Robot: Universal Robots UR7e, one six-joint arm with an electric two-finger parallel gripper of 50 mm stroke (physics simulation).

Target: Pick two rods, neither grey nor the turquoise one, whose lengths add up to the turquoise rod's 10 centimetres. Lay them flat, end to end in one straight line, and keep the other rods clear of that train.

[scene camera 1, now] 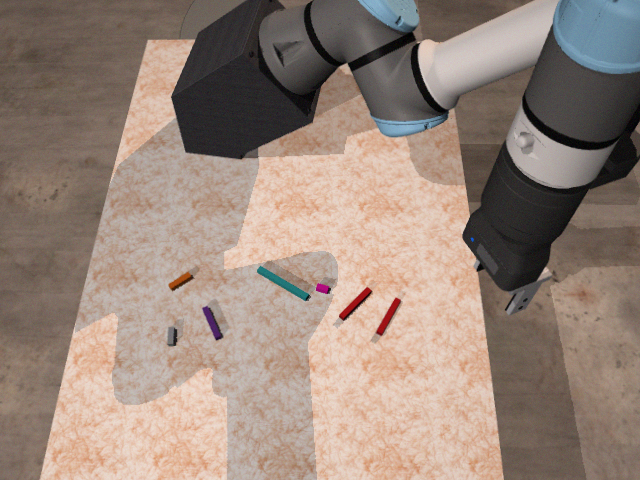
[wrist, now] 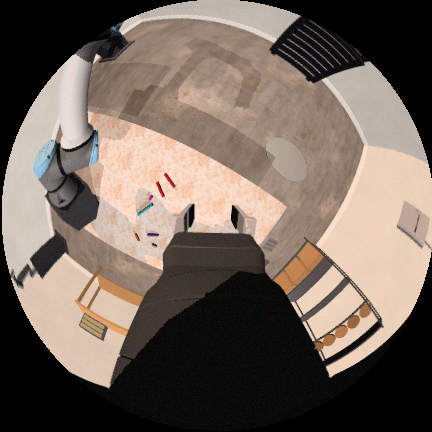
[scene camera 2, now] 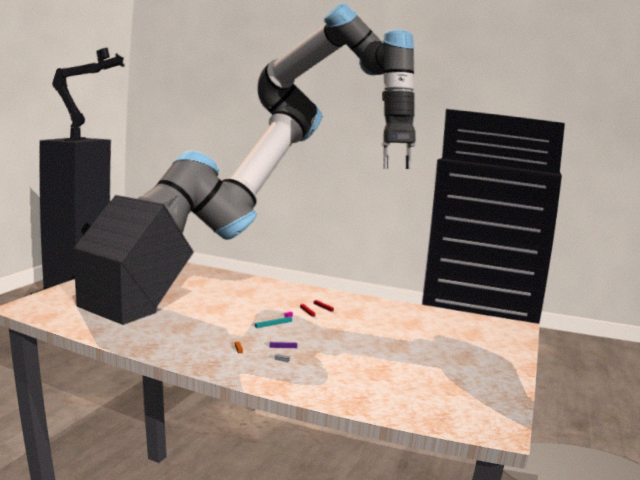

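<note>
The long turquoise rod lies flat near the table's middle. A short magenta rod lies close to its end. Two red rods, one nearer the magenta rod and one farther off, lie apart. An orange rod, a purple rod and a small grey rod lie on the other side. My gripper is open and empty, high above the table.
The table carries the robot's dark angular base block at one end. A black drawer cabinet stands behind the table. A second small arm stands on a black pedestal. A wooden-shelved rack shows in the wrist view.
</note>
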